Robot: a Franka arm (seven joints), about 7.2 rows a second.
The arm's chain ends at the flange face. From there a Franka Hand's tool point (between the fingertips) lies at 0.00 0.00 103.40 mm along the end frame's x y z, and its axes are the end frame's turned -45 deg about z.
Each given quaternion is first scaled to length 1.
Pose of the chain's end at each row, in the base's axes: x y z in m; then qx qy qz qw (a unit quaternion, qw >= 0):
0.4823 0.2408 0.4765 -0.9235 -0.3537 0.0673 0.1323
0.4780 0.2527 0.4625 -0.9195 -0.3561 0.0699 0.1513
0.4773 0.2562 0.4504 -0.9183 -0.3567 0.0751 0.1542
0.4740 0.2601 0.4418 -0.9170 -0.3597 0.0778 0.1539
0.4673 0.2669 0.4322 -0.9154 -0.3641 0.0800 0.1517
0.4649 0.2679 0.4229 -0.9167 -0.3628 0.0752 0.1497
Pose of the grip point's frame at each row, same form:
0.4598 0.2611 0.3777 -0.7179 -0.6802 0.0115 0.1480
0.4536 0.2763 0.3648 -0.7132 -0.6808 0.0067 0.1665
0.4517 0.2799 0.3531 -0.7119 -0.6810 0.0104 0.1712
0.4478 0.2835 0.3445 -0.7095 -0.6832 0.0130 0.1720
0.4407 0.2896 0.3349 -0.7064 -0.6867 0.0159 0.1708
0.4394 0.2906 0.3253 -0.7081 -0.6860 0.0122 0.1671

